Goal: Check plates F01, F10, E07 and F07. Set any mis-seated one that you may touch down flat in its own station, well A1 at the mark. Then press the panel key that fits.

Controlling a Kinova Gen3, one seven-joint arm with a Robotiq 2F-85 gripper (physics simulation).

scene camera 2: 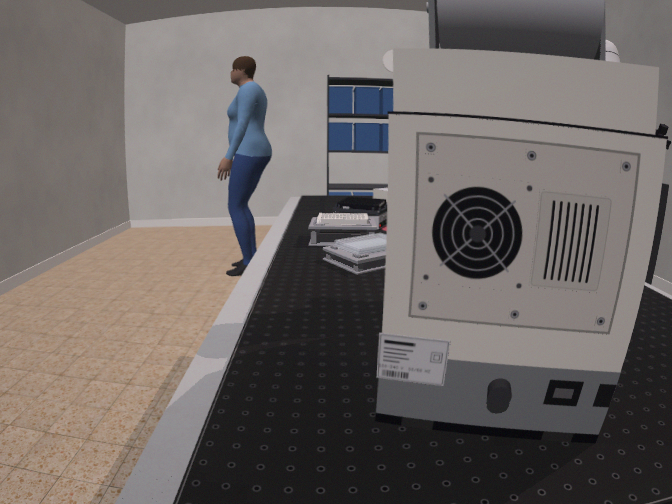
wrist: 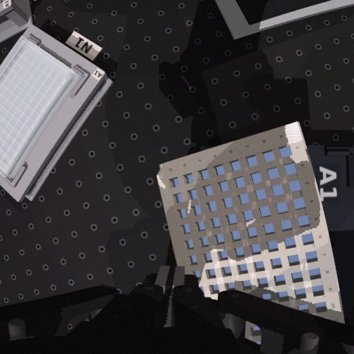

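In the wrist view a beige plate [wrist: 243,230] with blue square wells lies at the lower right. It is turned relative to the dark station part [wrist: 341,207] with a white A1 mark [wrist: 328,184] beside its right edge. Whether it sits flat is hard to tell. My gripper [wrist: 172,282] is shut and empty, with its tips at the plate's lower left edge in this view. A clear plate [wrist: 30,95] [scene camera 2: 364,244] lies on a grey station [wrist: 60,125] [scene camera 2: 355,266]. A pale plate [scene camera 2: 343,218] is on a farther station [scene camera 2: 313,236]. Plate names and panel keys are not readable here.
A large beige instrument [scene camera 2: 477,347] hides much of the bench [scene camera 2: 303,336] in the scene view. A person in light blue [scene camera 2: 248,119] stands left of the bench. A grey frame [wrist: 242,31] crosses the wrist view's top right. Blue boxes [scene camera 2: 367,100] fill a rear rack.
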